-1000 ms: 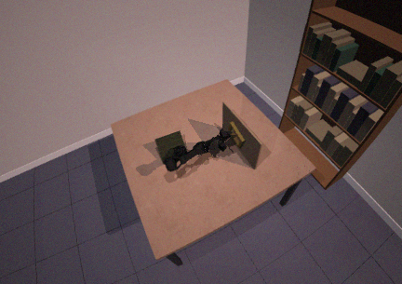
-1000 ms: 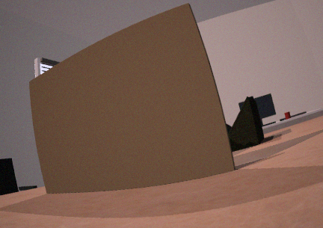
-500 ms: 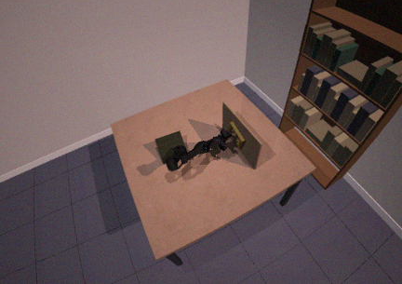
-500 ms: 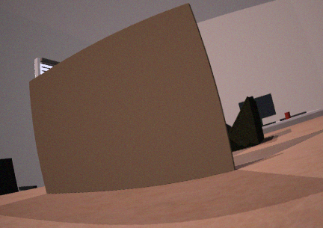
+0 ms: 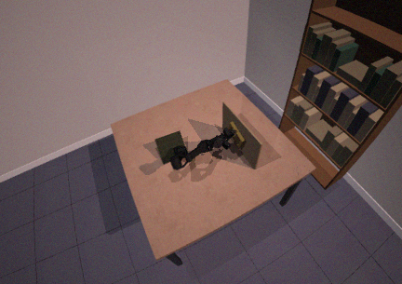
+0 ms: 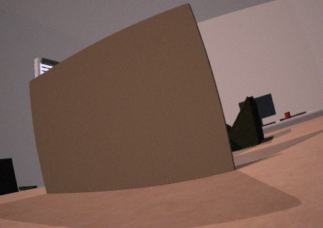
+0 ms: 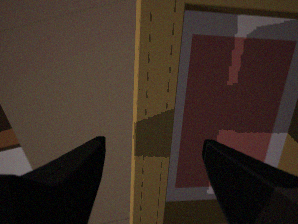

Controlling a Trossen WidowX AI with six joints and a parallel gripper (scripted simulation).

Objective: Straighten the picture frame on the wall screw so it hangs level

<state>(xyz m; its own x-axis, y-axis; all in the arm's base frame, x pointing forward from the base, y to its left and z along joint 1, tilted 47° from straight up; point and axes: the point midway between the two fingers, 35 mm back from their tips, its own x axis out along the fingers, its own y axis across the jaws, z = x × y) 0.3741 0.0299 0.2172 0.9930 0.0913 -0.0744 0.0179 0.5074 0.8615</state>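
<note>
The picture frame lies 50 mm below my gripper tip, 20 mm ahead of it and 10 mm to the left of it. The rest, counted from my gripper tip: wall panel: 60 mm below, 30 mm ahead, 10 mm to the left.
</note>
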